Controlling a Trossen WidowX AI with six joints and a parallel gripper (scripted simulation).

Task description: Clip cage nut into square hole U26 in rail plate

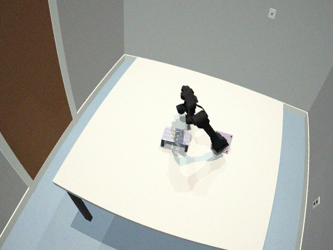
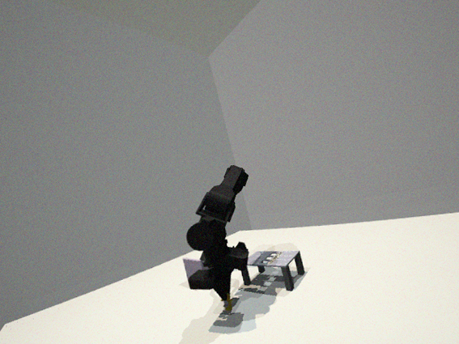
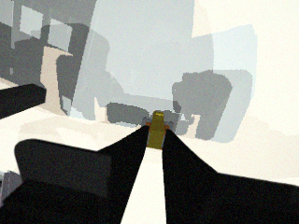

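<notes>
Now: the yellow cage nut 10 mm below my gripper tip.
</notes>
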